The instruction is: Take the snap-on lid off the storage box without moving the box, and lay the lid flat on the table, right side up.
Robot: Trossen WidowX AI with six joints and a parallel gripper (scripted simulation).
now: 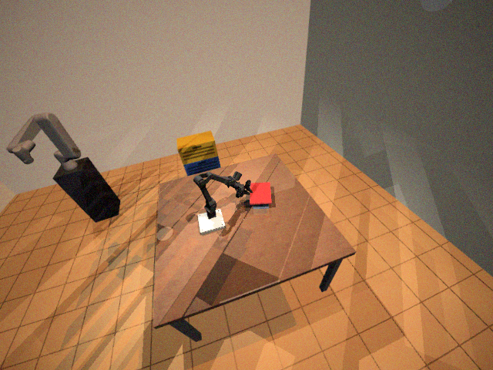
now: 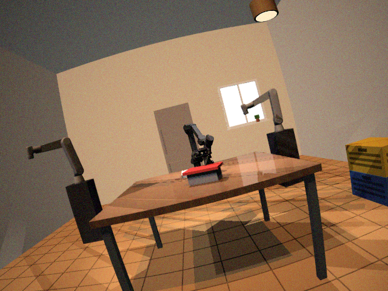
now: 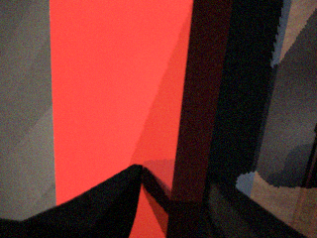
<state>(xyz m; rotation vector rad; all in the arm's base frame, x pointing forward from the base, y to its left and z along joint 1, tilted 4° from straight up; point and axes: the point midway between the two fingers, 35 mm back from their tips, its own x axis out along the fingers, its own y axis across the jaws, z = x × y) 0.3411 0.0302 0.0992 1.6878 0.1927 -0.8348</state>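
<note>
Right now the red lid is 70 mm ahead of my gripper tip and 30 mm to the right of it. The rest, counted from my gripper tip: grey storage box (70 mm ahead, 40 mm below, 30 mm to the right).
</note>
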